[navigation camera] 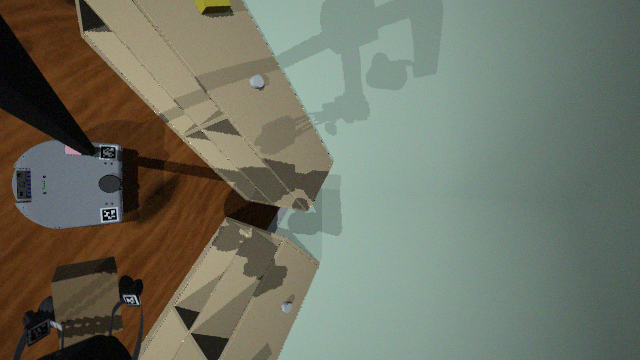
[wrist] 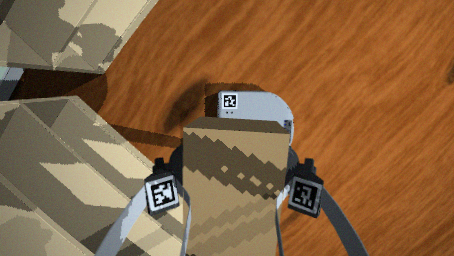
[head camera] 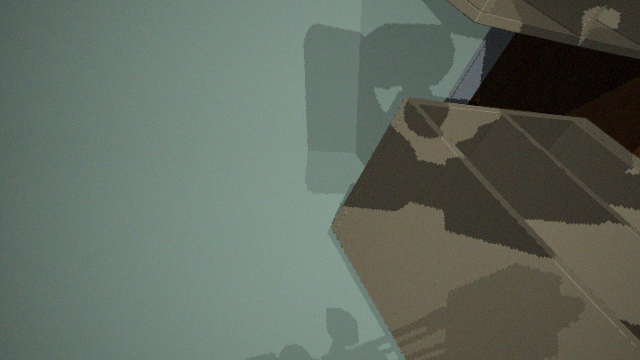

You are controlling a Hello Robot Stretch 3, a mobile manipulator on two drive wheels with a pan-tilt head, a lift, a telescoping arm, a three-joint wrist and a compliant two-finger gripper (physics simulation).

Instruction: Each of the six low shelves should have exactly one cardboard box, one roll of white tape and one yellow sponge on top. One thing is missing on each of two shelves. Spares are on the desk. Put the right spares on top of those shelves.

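Note:
My gripper (navigation camera: 85,309) (wrist: 233,162) is shut on a cardboard box, whose sides touch both fingertips. The box (navigation camera: 82,295) (wrist: 235,160) is held above the floor. One low shelf (head camera: 380,260) (navigation camera: 240,40) (wrist: 30,230) has a yellow sponge (navigation camera: 214,6), cut by the view's top edge, and a roll of white tape (navigation camera: 257,81) on top. A second low shelf (head camera: 560,41) (navigation camera: 300,275) (wrist: 112,55) has a roll of white tape (navigation camera: 286,307) on top; its far part is out of the navigation view. The desk does not show.
The two shelves stand at an angle with a narrow gap between their ends. A pale green wall (head camera: 150,175) (navigation camera: 475,200) is behind them. My base (navigation camera: 75,190) (wrist: 255,102) stands on the wooden floor (navigation camera: 165,260) (wrist: 350,75) in front. Dark shadows cross both shelves.

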